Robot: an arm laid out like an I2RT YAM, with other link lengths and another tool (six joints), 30 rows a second.
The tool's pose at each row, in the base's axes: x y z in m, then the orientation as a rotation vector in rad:
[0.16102, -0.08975, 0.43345, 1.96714, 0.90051, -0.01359]
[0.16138, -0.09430, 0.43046, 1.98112, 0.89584, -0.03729]
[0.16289, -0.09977, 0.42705, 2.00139, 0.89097, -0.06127]
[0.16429, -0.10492, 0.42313, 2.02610, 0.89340, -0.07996]
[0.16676, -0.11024, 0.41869, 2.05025, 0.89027, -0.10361]
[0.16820, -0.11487, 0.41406, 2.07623, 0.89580, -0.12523]
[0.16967, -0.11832, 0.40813, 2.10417, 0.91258, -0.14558]
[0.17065, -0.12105, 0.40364, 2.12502, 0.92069, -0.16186]
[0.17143, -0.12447, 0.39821, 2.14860, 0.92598, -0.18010]
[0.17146, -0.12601, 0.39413, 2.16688, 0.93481, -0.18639]
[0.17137, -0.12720, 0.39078, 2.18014, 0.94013, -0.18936]
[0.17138, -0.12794, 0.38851, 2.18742, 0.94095, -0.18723]
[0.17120, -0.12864, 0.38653, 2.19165, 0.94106, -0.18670]
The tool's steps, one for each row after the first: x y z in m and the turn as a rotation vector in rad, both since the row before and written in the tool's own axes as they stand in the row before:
[-0.00134, -0.00072, 0.00524, 0.01867, -0.01437, -0.00187]
[-0.00079, 0.00004, 0.00657, 0.02447, -0.01291, -0.00004]
[-0.00042, -0.00034, 0.00660, 0.02845, -0.00467, -0.00171]
[0.00050, 0.00020, 0.00734, 0.02841, -0.01041, 0.00007]
[0.00027, -0.00062, 0.00667, 0.03124, -0.00444, -0.00458]
[0.00148, -0.00171, 0.00664, 0.03487, 0.00213, -0.01120]
[0.00096, -0.00114, 0.00513, 0.02552, -0.00089, -0.00565]
[0.00081, -0.00144, 0.00625, 0.02806, -0.00238, -0.00366]
[0.00080, -0.00177, 0.00391, 0.02006, 0.00523, -0.00364]
[0.00060, -0.00149, 0.00317, 0.01380, 0.00439, -0.00141]
[0.00049, -0.00096, 0.00213, 0.00589, 0.00398, 0.00176]
[0.00025, -0.00093, 0.00187, 0.00359, 0.00171, 0.00107]

